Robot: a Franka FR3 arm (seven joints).
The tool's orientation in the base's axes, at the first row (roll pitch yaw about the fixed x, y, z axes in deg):
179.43 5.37 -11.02
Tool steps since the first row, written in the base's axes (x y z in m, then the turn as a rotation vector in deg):
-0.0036 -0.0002 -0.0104 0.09 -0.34 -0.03
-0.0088 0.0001 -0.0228 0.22 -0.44 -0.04
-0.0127 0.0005 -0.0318 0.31 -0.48 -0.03
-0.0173 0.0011 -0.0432 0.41 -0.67 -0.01
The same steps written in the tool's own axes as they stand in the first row. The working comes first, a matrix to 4 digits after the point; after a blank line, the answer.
The tool's axes in the first row as the columns of a matrix, in the base's axes (used below as rounded here):
0.9773 -0.1902 -0.0938
-0.1903 -0.9817 0.0081
-0.0936 0.0099 -0.9956

-0.0025 0.0008 0.0107 0.16 0.32 0.02
-0.0065 0.0013 0.0235 0.30 0.39 0.02
-0.0095 0.0016 0.0329 0.40 0.41 0.00
-0.0131 0.0018 0.0446 0.53 0.58 -0.03

